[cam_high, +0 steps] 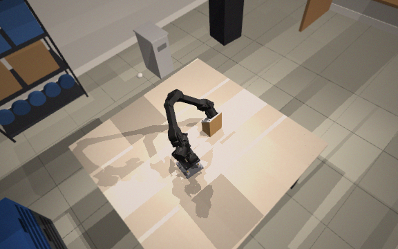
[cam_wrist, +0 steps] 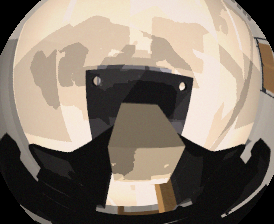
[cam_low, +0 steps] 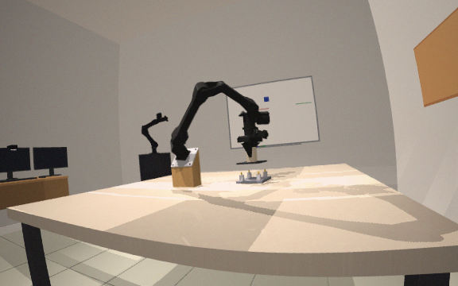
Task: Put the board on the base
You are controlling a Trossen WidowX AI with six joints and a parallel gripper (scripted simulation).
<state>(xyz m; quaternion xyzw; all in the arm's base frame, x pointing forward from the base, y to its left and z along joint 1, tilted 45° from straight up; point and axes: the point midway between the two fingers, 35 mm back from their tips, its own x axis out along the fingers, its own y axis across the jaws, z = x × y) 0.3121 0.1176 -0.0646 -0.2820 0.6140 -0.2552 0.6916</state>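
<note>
My gripper tip is 11 cm above the grey base and 1 cm to the right of it. Round my gripper tip: flat black board: 1 cm below.
</note>
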